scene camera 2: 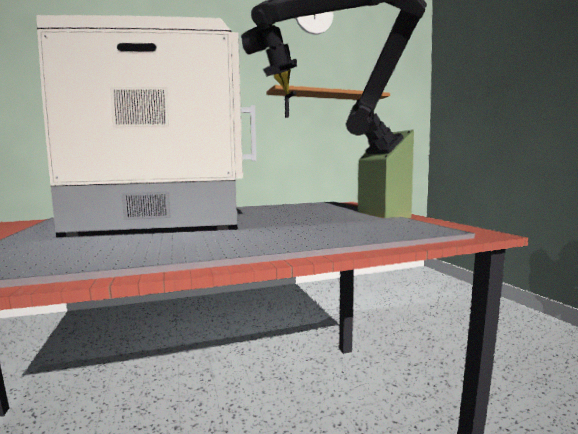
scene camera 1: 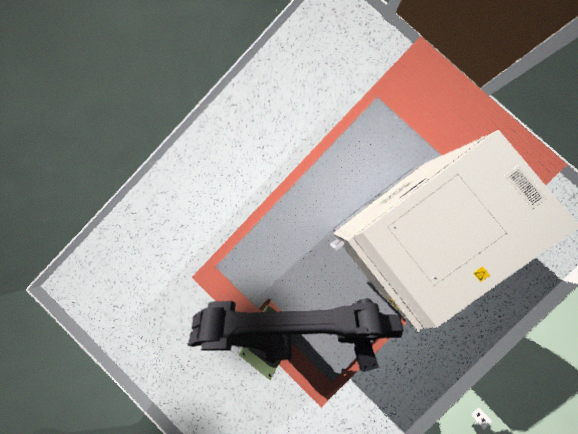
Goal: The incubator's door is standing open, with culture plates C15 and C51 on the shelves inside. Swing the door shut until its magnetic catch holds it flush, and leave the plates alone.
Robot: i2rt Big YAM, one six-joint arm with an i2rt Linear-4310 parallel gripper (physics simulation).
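Frame: origin at the arm's base, x ahead, y left, z up, level; centimetres.
Where they show: gripper, between the fingertips: (scene camera 2: 287,94); arm's base, origin of its link: (scene camera 2: 385,145).
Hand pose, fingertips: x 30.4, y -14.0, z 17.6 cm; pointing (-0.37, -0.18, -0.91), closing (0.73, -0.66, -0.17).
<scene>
Things, the pixels of their top centre, and the offset from my fingertips. "pt": a spot on its surface instead. Level surfaces: height alone.
- incubator, centre of its top: (scene camera 1: 461,235) (scene camera 2: 153,39) dx +41.7, dy -4.6, dz +14.1 cm
- pale door handle, a spot on its surface: (scene camera 2: 253,134) pt dx +18.9, dy +16.7, dz -15.2 cm
- grey mat, height of its surface: dz -40.9 cm
- red-edged table, height of its surface: dz -42.3 cm
The incubator (scene camera 1: 450,230) (scene camera 2: 100,155) stands on the grey mat. Its cream door (scene camera 2: 238,107) lies along the cabinet front, with no gap showing in scene camera 2. The pale door handle (scene camera 1: 337,243) (scene camera 2: 253,134) sticks out from the door. The magnetic catch is not visible. Plates C15 and C51 are hidden inside the incubator. My gripper (scene camera 1: 371,286) (scene camera 2: 287,114) is shut and empty, pointing down in front of the door. In scene camera 2 it shows to the right of the handle, apart from it; in scene camera 1 the arm partly covers it.
The arm reaches over the table from a green pedestal (scene camera 1: 260,362) (scene camera 2: 386,185) at the table's end. The grey mat (scene camera 1: 320,185) (scene camera 2: 320,240) lies on the red-edged table (scene camera 1: 400,90) (scene camera 2: 500,241). An orange shelf (scene camera 2: 330,93) and a round clock (scene camera 2: 316,24) are on the wall behind.
</scene>
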